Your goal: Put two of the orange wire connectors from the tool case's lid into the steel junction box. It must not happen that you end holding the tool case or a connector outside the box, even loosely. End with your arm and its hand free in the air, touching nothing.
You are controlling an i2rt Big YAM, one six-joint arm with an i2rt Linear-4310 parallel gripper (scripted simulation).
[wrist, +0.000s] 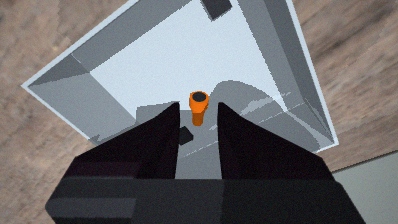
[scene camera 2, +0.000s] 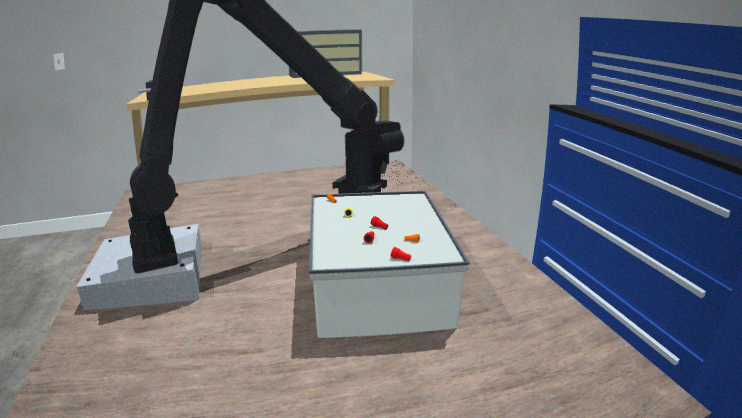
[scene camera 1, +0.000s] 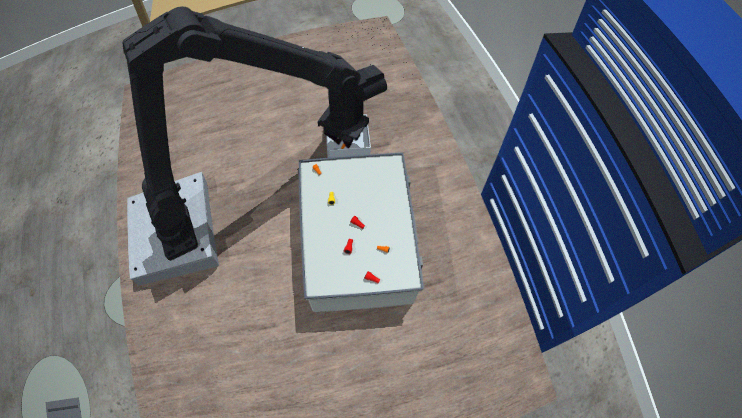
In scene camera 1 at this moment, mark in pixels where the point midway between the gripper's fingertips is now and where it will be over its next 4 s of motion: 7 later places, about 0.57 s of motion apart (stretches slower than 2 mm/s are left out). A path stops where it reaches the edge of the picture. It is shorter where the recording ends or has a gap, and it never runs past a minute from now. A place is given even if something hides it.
My gripper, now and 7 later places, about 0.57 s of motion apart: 344,144; 343,140; 344,133; 341,129; 345,100; 343,95; 336,116; 326,134
